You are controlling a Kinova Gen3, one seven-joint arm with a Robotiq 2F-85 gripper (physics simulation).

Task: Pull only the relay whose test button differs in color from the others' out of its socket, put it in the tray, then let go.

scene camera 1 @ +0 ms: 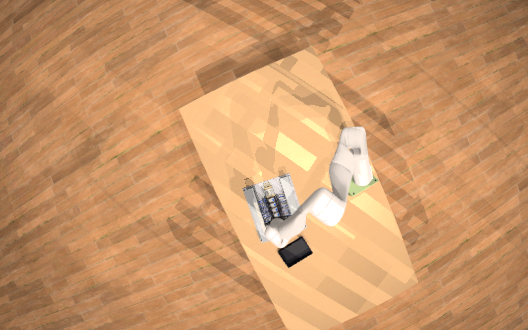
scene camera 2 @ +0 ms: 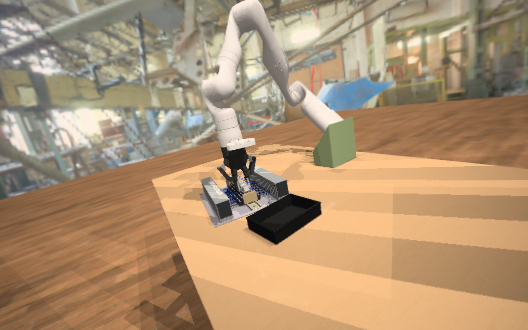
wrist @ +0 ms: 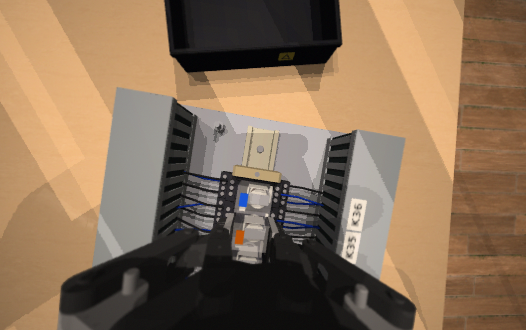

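Pixels of known places: gripper, fingertip midpoint: (scene camera 2: 244,189) (wrist: 249,225); arm's base at its link origin: (scene camera 1: 362,178) (scene camera 2: 337,131).
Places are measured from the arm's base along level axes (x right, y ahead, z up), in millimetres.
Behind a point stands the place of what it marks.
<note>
The relay with the orange test button (wrist: 247,236) @(x -10, y 479, z -61 mm) stands in the socket row, behind the relay with the blue test button (wrist: 257,198) @(x -39, y 486, z -63 mm) in the wrist view. My gripper (wrist: 249,225) @(x -7, y 480, z -91 mm) (scene camera 2: 243,186) @(x -7, y 480, z -91 mm) points down over the row, shut on the orange-button relay, with one fingertip on each side of it. Part of another clear relay (wrist: 248,257) @(x 8, y 480, z -64 mm) shows behind it; its button is hidden by the gripper. In scene camera 1 the arm hides the gripper. The black tray (scene camera 1: 284,259) @(x -241, y 548, z -110 mm) (scene camera 2: 261,230) @(x -244, y 554, z -112 mm) (wrist: 235,61) @(x -171, y 459, z -115 mm) stands beside the relay panel; no relay shows in its visible part.
Two grey wire ducts (wrist: 137,165) @(x -61, y 393, z -68 mm) (wrist: 382,175) @(x -59, y 588, z -68 mm) rise on either side of the row, with black and blue wires between. A tan end stop (wrist: 245,172) @(x -57, y 474, z -90 mm) and bare rail (wrist: 260,137) @(x -94, y 488, z -127 mm) lie at the tray end of the row. The green arm mount (scene camera 2: 342,145) @(x -46, y 28, z -54 mm) stands at the table's far edge.
</note>
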